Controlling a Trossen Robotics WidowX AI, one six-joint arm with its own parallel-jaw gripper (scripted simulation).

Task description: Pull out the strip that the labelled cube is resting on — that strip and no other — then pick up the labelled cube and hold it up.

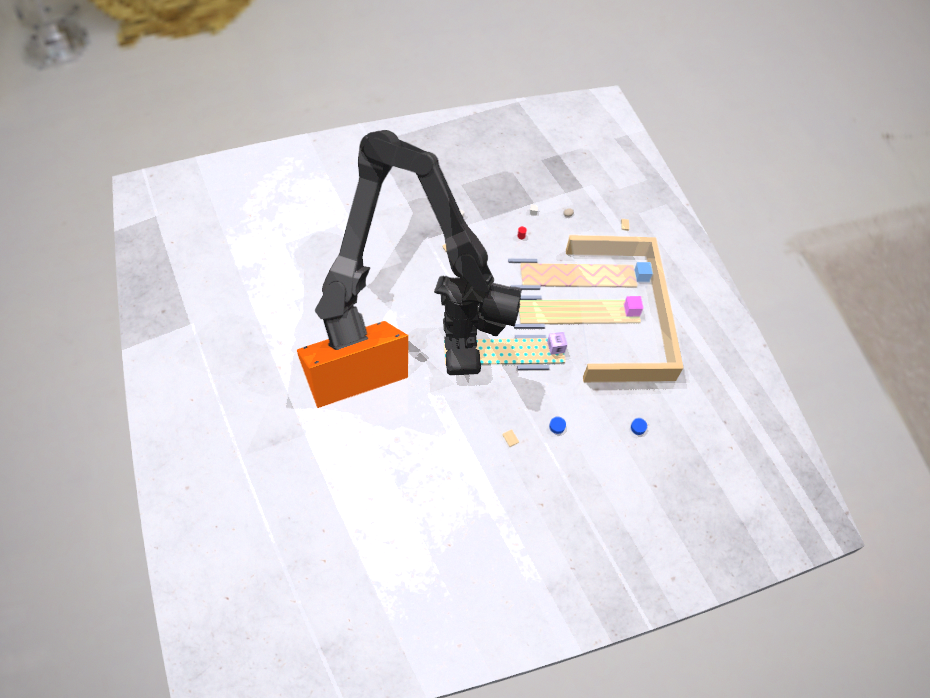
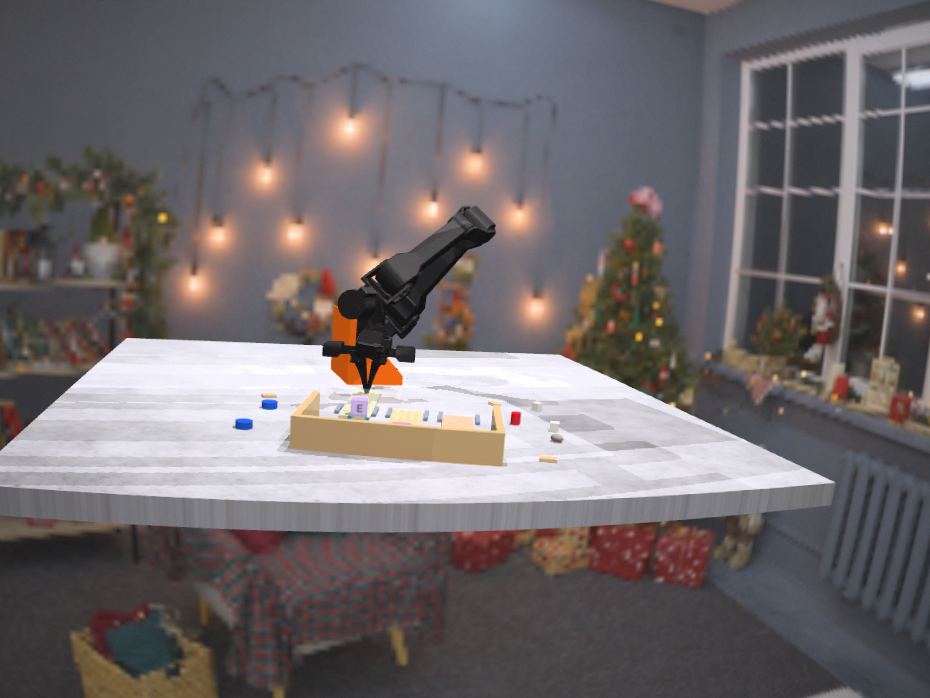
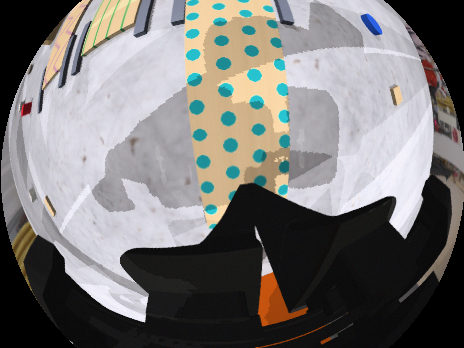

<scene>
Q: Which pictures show the gripper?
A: Image 1, image 2 and image 3: all of them.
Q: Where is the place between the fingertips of the gripper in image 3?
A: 246,190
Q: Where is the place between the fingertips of the gripper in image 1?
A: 458,351
</scene>
